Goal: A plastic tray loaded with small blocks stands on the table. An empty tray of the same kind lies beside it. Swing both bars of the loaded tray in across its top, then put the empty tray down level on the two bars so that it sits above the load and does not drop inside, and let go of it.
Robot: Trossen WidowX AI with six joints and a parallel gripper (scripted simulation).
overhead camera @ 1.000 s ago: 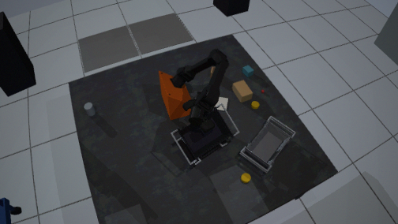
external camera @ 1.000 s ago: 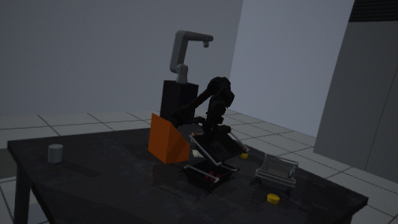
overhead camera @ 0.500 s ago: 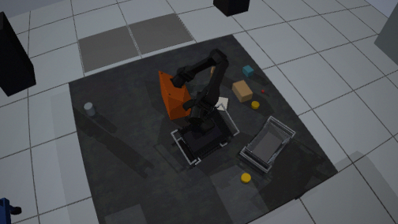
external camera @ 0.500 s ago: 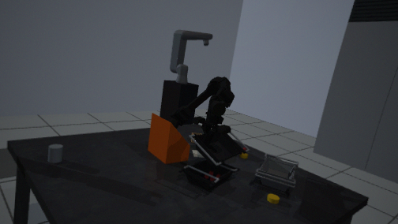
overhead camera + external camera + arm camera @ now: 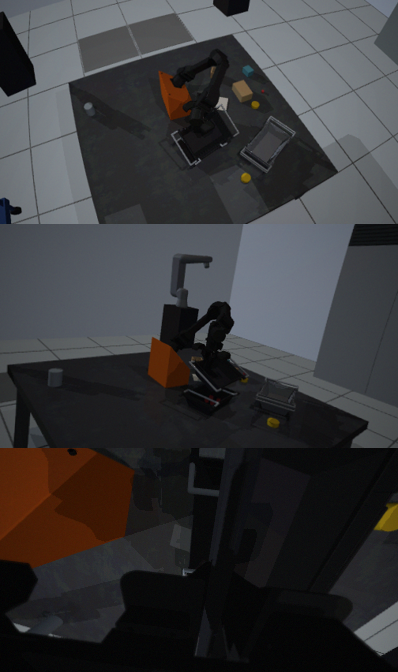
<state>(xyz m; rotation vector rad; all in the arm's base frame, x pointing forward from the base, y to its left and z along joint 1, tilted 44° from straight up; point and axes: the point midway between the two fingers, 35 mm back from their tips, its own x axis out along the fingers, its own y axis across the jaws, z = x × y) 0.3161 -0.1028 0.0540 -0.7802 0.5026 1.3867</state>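
Right now the black tray is 7 cm ahead of my gripper tip and 1 cm to the left of it. The rest, counted from my gripper tip: pale block: 24 cm to the left, 19 cm behind, 17 cm below; tan box: 42 cm to the left, 17 cm behind, 14 cm below; teal cube: 57 cm to the left, 30 cm behind, 15 cm below.
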